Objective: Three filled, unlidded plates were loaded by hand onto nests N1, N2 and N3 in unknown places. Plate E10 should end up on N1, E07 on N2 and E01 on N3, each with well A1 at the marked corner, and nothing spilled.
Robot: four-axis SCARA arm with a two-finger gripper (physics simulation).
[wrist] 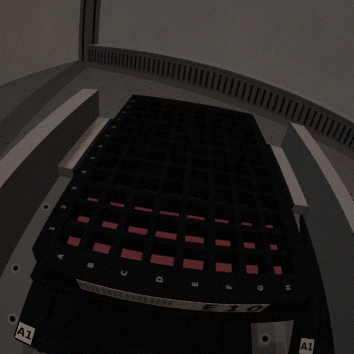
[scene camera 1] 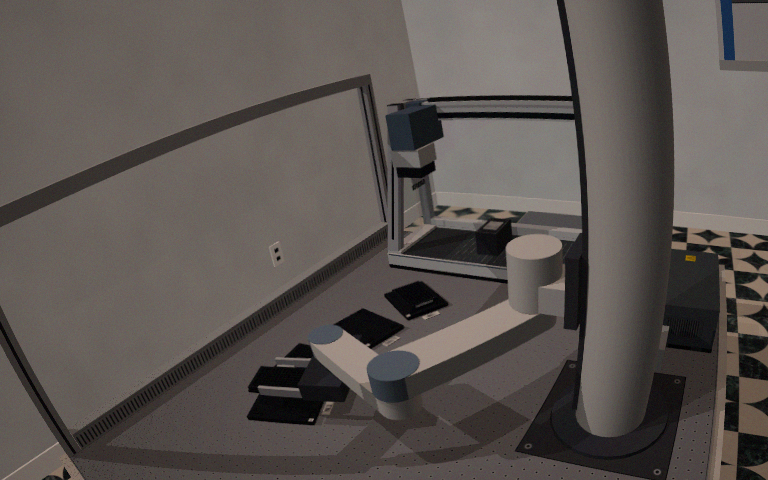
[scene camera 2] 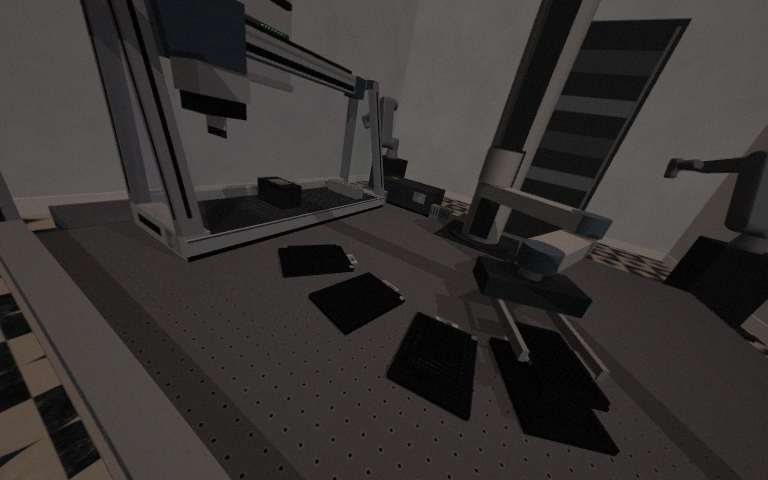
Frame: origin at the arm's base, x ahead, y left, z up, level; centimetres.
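Where they show: gripper, fingertip midpoint: point(wrist: 192, 119) point(scene camera 1: 268, 375) point(scene camera 2: 562, 365); arm's base, link origin: point(scene camera 1: 609, 417) point(scene camera 2: 477, 240).
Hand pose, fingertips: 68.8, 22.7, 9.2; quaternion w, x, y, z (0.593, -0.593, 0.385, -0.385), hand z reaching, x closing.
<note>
Each offset is from my fingertips to the centre of the thing, as dx, dy, dz. "*": to the spot under its first point.
My gripper point(scene camera 1: 268, 375) point(scene camera 2: 563, 365) point(wrist: 192, 118) is shut on plate E10 {-2.1, -1.0, -1.2} point(scene camera 1: 283, 378) point(scene camera 2: 549, 345) point(wrist: 195, 215), which looks level above a dark nest {-3.1, +0.2, -7.1} point(scene camera 1: 283, 410) point(scene camera 2: 566, 427) point(wrist: 125, 325). Its label reads E10 and pink liquid shows in the near wells. Its A1 corner is on the same side as the left A1 marker {* -12.3, +1.8, -6.7} point(wrist: 24, 333). The neighbouring nest {+3.1, -15.7, -7.1} point(scene camera 2: 433, 390) bears a plate, partly hidden in scene camera 1. The third nest {+0.5, -34.2, -7.1} point(scene camera 1: 369, 327) point(scene camera 2: 356, 302) looks bare. The farthest nest {* -5.7, -50.0, -5.6} point(scene camera 1: 417, 297) point(scene camera 2: 316, 260) bears a plate. Nest names and other plate labels are unreadable.
A gantry machine {* -5.1, -67.7, -6.2} point(scene camera 1: 447, 270) point(scene camera 2: 283, 230) with a dark box {* -18.4, -74.2, +3.2} point(scene camera 1: 493, 236) point(scene camera 2: 279, 192) stands at the back. The arm's column point(scene camera 1: 628, 226) rises from the table. A slotted strip point(scene camera 1: 226, 350) point(wrist: 220, 77) runs along the table's edge by the framed panel.
</note>
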